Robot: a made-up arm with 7 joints.
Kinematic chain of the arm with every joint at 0, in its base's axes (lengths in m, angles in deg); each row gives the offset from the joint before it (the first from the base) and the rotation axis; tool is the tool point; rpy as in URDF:
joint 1: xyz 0 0 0.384 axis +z
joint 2: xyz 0 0 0 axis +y
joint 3: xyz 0 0 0.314 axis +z
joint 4: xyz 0.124 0 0 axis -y
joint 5: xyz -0.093 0 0.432 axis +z
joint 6: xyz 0 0 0 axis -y
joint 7: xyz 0.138 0 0 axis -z
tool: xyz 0 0 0 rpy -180 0 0
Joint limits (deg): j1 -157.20..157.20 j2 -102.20..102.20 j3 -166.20..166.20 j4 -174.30..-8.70 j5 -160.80..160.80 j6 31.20..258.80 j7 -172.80..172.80
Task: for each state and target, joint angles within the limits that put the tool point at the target. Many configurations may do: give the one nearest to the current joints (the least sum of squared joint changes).
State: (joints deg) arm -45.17 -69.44 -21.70 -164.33 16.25 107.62 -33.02
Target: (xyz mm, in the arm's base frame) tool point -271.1 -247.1 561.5
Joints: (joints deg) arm -90.63 -81.17 -48.12 -172.26 21.18 113.65 -33.02
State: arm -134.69 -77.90 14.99 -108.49 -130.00 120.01 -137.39
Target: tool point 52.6 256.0 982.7
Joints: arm -127.49 -100.40 -15.08 -114.62 -133.72 122.90 -137.39
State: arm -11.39 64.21 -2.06 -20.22 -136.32 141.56 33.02
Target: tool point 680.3 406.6 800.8
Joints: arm 23.52 44.73 11.48 -21.56 -131.61 116.82 33.02
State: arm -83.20 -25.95 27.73 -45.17 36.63 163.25 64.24
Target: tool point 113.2 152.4 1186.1
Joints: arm -85.64 -32.66 36.20 -49.45 37.52 177.42 64.24
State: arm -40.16 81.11 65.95 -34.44 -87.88 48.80 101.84
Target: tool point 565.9 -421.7 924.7
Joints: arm -49.89 42.51 70.07 -17.63 -90.93 55.68 101.84
